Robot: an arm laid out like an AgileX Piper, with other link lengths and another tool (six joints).
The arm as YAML. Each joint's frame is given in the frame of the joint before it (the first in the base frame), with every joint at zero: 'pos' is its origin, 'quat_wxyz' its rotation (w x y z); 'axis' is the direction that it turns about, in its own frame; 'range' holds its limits. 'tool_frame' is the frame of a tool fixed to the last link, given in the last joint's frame.
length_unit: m
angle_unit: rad
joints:
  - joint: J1
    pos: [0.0, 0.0, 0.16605]
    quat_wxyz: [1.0, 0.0, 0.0, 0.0]
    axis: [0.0, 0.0, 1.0]
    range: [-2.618, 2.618]
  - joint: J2
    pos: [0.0, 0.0, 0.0]
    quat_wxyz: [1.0, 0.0, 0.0, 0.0]
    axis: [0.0, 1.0, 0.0]
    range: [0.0, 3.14]
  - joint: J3
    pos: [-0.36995, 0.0, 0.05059]
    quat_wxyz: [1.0, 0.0, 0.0, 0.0]
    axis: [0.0, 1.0, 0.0]
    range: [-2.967, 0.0]
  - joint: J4
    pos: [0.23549, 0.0, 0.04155]
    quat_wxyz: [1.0, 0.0, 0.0, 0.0]
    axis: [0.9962, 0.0, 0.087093]
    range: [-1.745, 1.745]
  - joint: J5
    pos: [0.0, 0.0, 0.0]
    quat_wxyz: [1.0, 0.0, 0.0, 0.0]
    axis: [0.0, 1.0, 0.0]
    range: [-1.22, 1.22]
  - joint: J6
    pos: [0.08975, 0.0, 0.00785]
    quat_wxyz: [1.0, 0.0, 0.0, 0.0]
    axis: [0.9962, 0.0, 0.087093]
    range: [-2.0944, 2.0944]
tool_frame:
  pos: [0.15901, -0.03, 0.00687]
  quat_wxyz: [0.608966, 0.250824, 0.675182, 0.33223]
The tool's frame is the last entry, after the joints.
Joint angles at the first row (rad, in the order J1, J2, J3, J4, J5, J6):
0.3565 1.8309 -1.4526 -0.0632 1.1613 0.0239
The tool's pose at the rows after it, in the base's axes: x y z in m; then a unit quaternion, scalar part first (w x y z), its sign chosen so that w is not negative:
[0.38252, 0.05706, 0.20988, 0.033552, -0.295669, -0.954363, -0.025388]
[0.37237, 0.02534, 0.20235, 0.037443, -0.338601, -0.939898, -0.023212]
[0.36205, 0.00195, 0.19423, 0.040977, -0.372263, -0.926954, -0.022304]
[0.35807, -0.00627, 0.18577, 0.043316, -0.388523, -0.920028, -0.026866]
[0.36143, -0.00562, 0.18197, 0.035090, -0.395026, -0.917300, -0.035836]
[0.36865, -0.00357, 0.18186, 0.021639, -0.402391, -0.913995, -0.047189]
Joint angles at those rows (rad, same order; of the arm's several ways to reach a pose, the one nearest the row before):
0.2684 1.8081 -1.3898 -0.0729 1.1471 0.0401
0.1940 1.7877 -1.3255 -0.0768 1.1170 0.0595
0.1354 1.7732 -1.2679 -0.0787 1.0847 0.0760
0.1077 1.7729 -1.2317 -0.0701 1.0503 0.0825
0.1037 1.7729 -1.2150 -0.0641 1.0117 0.0935
0.1037 1.7729 -1.2131 -0.0601 0.9770 0.1116

